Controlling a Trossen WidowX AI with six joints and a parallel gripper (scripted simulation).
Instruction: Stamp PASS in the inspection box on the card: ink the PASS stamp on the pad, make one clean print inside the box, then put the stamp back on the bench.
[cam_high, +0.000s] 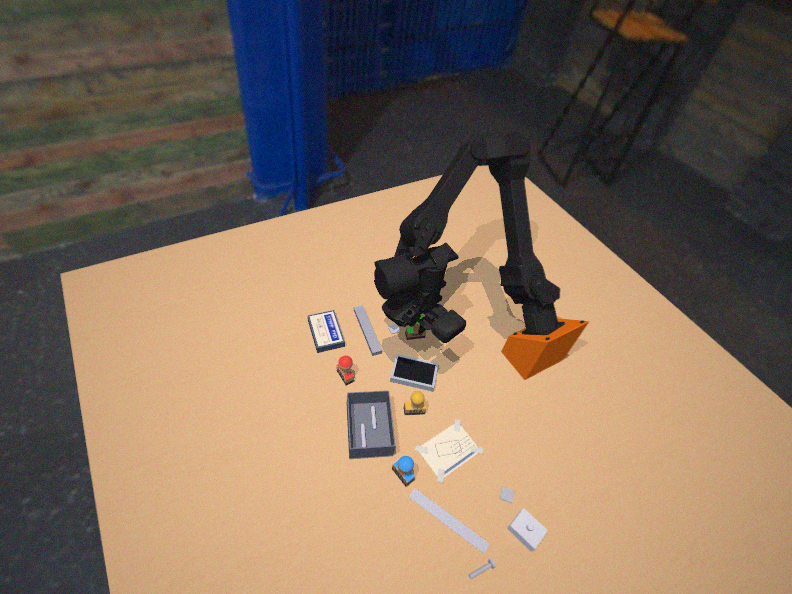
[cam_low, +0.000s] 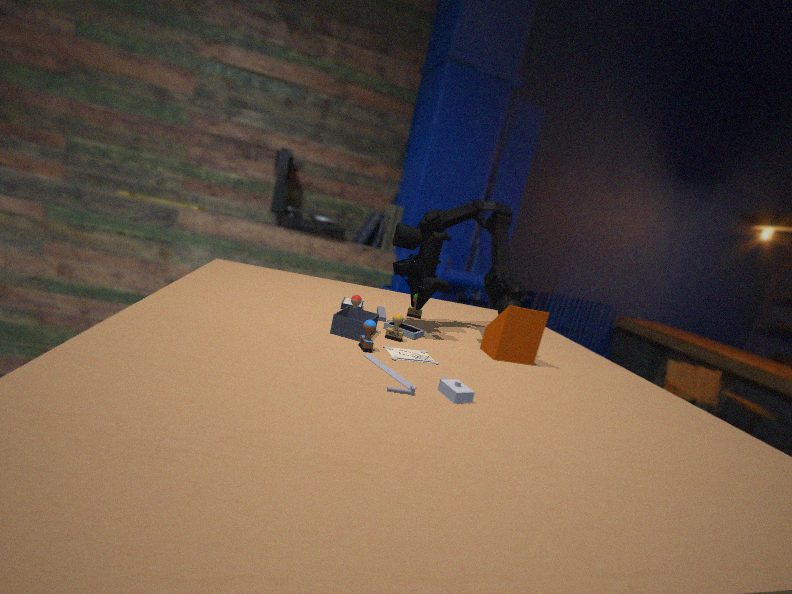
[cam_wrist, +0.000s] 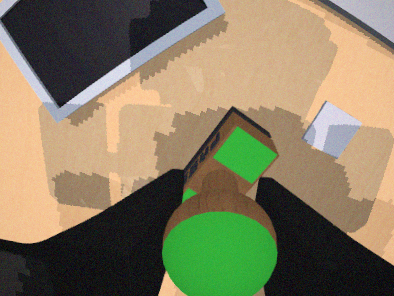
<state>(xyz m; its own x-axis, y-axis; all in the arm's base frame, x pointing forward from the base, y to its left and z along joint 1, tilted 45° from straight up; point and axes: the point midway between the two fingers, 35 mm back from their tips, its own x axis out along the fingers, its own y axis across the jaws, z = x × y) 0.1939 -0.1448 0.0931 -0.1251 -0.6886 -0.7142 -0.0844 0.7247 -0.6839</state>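
Now: the ink pad 60 mm to the left of my gripper tip, 50 mm below it and 50 mm ahead of it. Round my gripper tip: green-knobbed pass stamp (right at my gripper tip); yellow stamp (130 mm to the left, 100 mm ahead, 30 mm below); red stamp (170 mm ahead, 30 mm below, 20 mm to the right).
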